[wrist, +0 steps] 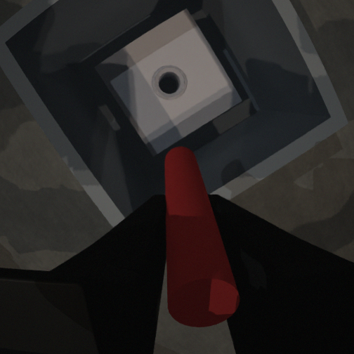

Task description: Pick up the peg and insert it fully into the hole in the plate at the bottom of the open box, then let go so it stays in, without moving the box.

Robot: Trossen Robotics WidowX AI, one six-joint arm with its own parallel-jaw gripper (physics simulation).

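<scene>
The red peg [192,240] is held between the dark fingers of my gripper [184,206], which is shut on it. The peg's far end points toward the box, and in the wrist view it shows just below the near edge of the plate. The pale plate [200,65] lies at the bottom of the open grey box [295,177], whose rim runs around it. The dark round hole [169,83] with a ring around it is near the plate's middle, above the peg's tip in the view. The peg is apart from the hole. The gap between the peg's tip and the plate is hard to judge.
The box walls rise around the plate on all sides, and the nearest rim corner is partly hidden behind my fingers. A mottled grey-brown surface [40,200] shows outside the box. Patchy shadows fall across the plate and the box.
</scene>
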